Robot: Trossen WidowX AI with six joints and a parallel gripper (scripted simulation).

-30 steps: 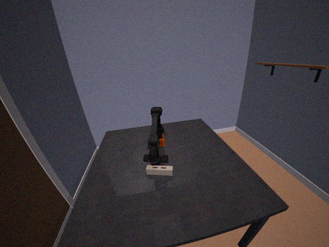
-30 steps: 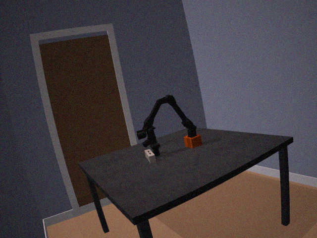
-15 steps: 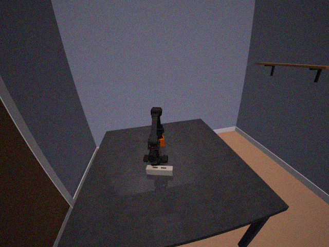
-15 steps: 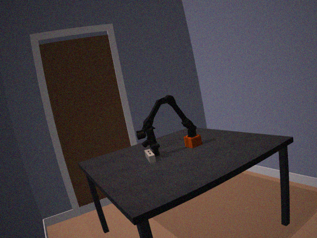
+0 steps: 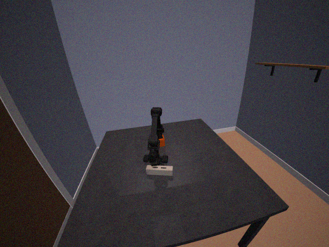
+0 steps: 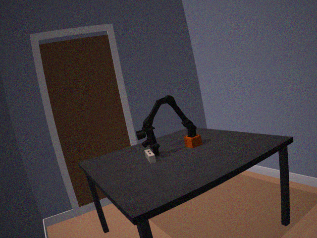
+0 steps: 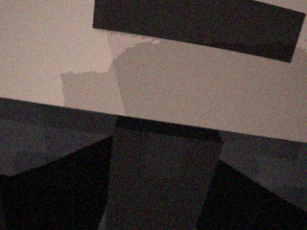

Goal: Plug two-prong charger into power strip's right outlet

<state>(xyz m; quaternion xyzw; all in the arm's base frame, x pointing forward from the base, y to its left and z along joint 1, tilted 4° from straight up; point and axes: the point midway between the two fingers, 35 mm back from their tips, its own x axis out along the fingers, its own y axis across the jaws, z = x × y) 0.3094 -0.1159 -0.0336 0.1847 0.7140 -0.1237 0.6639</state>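
Now: the two-prong charger 1 cm ahead of my gripper tip, 1 cm to the right of it and 1 cm above it.
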